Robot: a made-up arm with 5 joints. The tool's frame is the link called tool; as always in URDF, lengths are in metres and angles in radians.
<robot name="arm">
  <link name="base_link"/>
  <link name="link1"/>
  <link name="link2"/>
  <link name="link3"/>
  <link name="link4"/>
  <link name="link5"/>
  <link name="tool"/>
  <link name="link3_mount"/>
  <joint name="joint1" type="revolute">
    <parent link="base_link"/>
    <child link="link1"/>
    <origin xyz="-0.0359 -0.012 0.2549"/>
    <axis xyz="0 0 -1"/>
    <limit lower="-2.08" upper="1.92" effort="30" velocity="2.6"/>
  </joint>
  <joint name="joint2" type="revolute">
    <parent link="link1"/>
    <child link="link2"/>
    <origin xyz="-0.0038 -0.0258 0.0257"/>
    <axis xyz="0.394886 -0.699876 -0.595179"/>
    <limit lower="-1.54" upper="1.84" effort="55" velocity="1"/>
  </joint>
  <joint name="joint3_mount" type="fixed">
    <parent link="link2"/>
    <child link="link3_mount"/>
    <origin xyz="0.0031 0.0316 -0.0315"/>
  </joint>
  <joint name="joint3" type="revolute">
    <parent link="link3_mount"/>
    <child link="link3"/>
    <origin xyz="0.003 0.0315 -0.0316"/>
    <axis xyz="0 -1 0"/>
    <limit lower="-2.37" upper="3.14" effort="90" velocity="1.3"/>
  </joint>
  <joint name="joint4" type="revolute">
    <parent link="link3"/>
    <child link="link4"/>
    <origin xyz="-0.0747 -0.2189 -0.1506"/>
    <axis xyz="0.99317 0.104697 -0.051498"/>
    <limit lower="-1.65" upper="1.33" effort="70" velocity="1.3"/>
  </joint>
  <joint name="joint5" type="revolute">
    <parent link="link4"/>
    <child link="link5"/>
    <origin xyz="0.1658 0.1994 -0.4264"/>
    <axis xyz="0 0 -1"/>
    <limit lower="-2.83" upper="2.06" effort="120" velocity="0.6"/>
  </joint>
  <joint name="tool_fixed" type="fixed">
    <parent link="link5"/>
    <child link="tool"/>
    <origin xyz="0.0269 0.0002 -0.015" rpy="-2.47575 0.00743 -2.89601"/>
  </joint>
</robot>
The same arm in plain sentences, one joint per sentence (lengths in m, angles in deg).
The arm has five revolute joints in a row. What follows holds with every joint at zero, and every direction is one of the base frame's. The first joint lies 0.0359 m along -x and 0.0120 m along -y and 0.2549 m along +z from the base frame's origin and rotates about -z, from -119.18 to 110.01 deg. The second joint lies 0.0038 m along -x and 0.0258 m along -y and 0.0257 m along +z from the first joint and rotates about the direction (0.394886, -0.699876, -0.595179), from -88.24 to 105.42 deg. The third joint lies 0.0061 m along +x and 0.0631 m along +y and 0.0631 m along -z from the second joint and rotates about -y, from -135.79 to 179.91 deg. The fourth joint lies 0.0747 m along -x and 0.2189 m along -y and 0.1506 m along -z from the third joint and rotates about the direction (0.99317, 0.104697, -0.051498), from -94.54 to 76.20 deg. The fifth joint lies 0.1658 m along +x and 0.1994 m along +y and 0.4264 m along -z from the fourth joint and rotates about -z, from -162.15 to 118.03 deg. The tool frame, which is the frame that the pose is given for, lies 0.0269 m along +x and 0.0002 m along +y and 0.0150 m along -z from the fifth joint; its axes are the base frame's turned by roll -141.85, pitch 0.43 and yaw -165.93 deg (as in URDF: about the fixed x, then y, then z).
